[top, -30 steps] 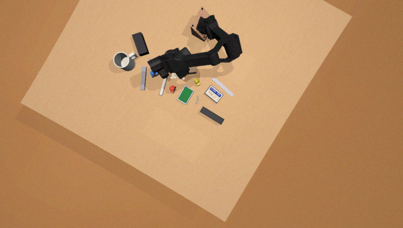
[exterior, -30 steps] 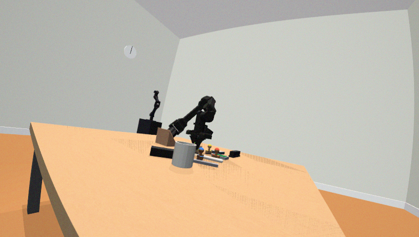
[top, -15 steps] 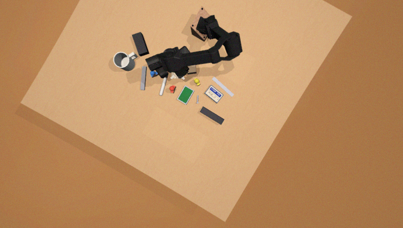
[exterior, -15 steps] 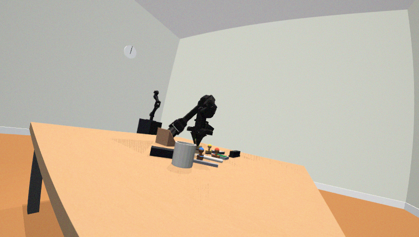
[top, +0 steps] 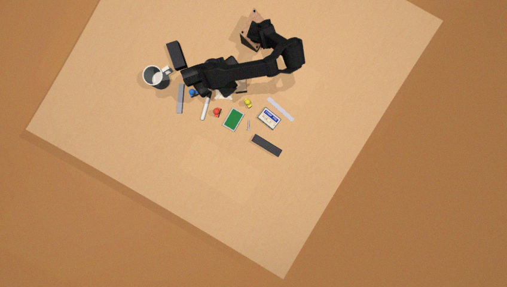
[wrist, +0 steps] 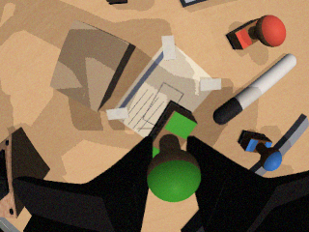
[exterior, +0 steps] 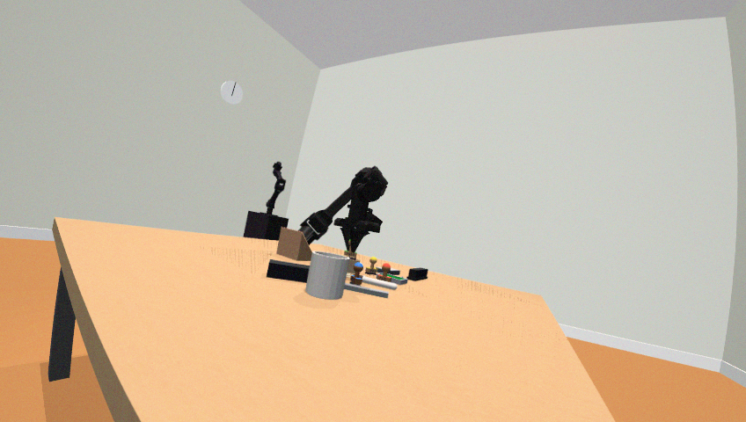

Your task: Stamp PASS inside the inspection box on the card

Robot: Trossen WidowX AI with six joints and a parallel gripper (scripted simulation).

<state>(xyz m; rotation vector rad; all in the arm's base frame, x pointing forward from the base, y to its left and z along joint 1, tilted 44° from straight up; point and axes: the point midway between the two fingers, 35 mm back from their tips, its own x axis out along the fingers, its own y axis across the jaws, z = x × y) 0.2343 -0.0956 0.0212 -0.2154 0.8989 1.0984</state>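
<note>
Now: the white card 10 mm to the left of my gripper tip and 80 mm below it. Round my gripper tip: tan block 30 mm behind, 70 mm to the left, 50 mm below; then green-knobbed stamp right at my gripper tip; then white marker 90 mm ahead, 40 mm to the right, 70 mm below.
</note>
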